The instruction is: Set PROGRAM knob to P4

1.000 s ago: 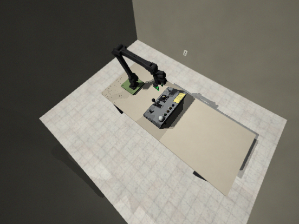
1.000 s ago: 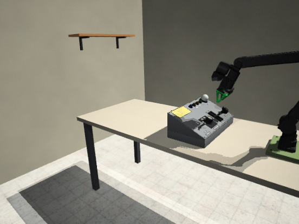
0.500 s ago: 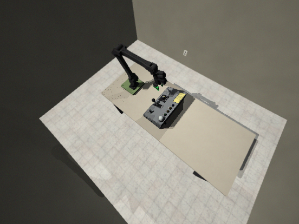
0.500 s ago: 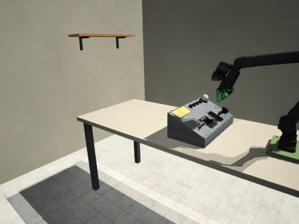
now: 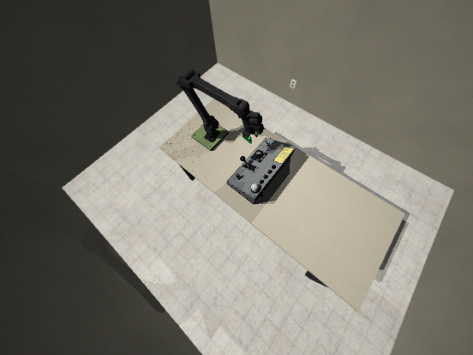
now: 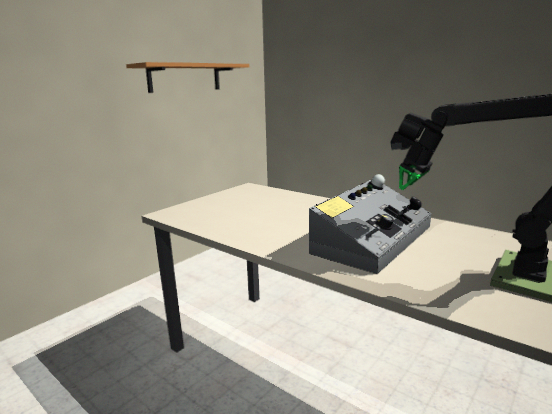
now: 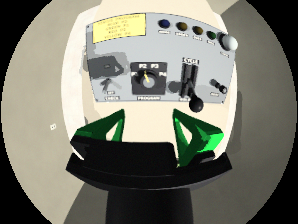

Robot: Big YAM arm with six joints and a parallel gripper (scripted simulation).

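The grey console lies 9 cm ahead of my hand, 7 cm to the right of it and 16 cm below it. From my hand the other things lie so: toggle (6 cm ahead, 11 cm to the left, 14 cm below); black lever (2 cm ahead, 12 cm to the right, 13 cm below).
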